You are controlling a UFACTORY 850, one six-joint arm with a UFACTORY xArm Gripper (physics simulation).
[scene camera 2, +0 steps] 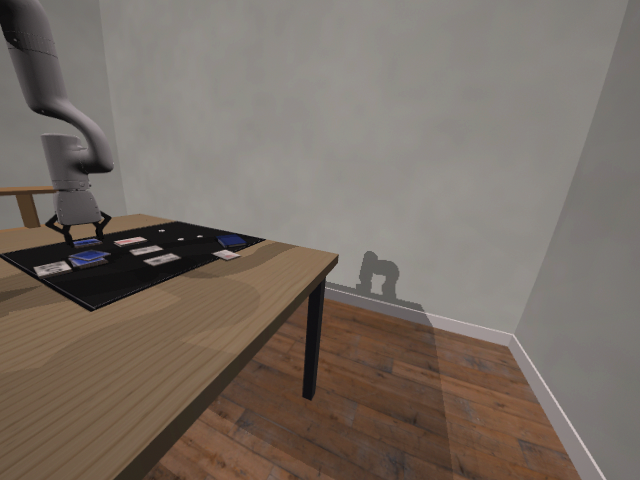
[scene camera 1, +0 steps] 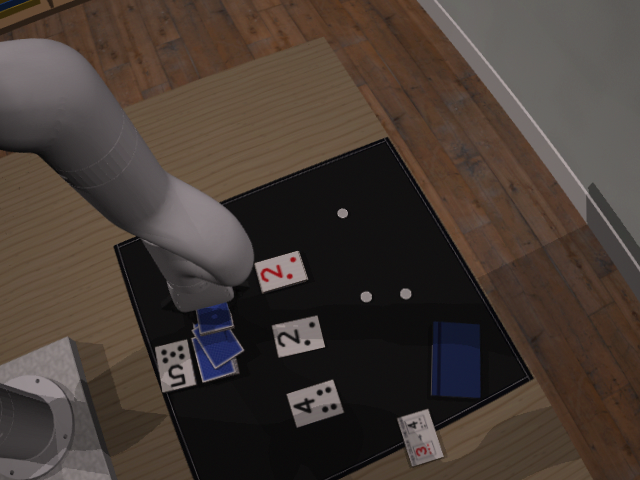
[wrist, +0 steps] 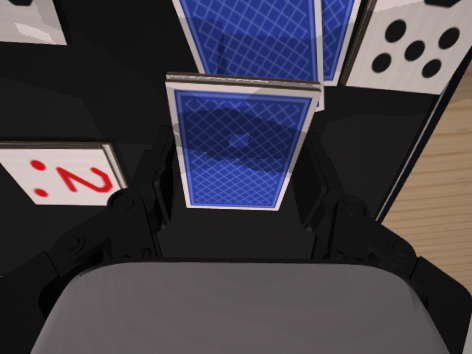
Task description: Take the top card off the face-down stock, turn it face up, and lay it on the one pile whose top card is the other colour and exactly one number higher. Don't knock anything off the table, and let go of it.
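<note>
My gripper [scene camera 2: 84, 240] [wrist: 237, 149] is shut on blue-backed cards [scene camera 1: 215, 318] [scene camera 2: 86, 242] [wrist: 240, 172] by their long sides, backs towards the wrist camera. Their far edge looks like more than one layer; their faces are hidden. They are beside the face-down stock [scene camera 1: 219, 349] [scene camera 2: 88, 255] [wrist: 250, 45], whose upper cards lie askew. Face up are a red 2 pile [scene camera 1: 281, 271] [scene camera 2: 130, 241] [wrist: 75, 177], a black 2 [scene camera 1: 298, 336] [scene camera 2: 146, 250], a black 4 [scene camera 1: 315, 403] [scene camera 2: 161, 259] and a black 5 [scene camera 1: 175, 365] [scene camera 2: 52, 268] [wrist: 410, 55] next to the stock.
A dark blue box [scene camera 1: 457, 360] [scene camera 2: 231, 240] lies on the black mat [scene camera 1: 310, 206]. Three small white discs [scene camera 1: 342, 212] [scene camera 1: 366, 296] [scene camera 1: 405, 293] lie beyond the piles. A printed card [scene camera 1: 420, 437] [scene camera 2: 226, 254] showing a red 3 and black 4 overlaps the mat's edge.
</note>
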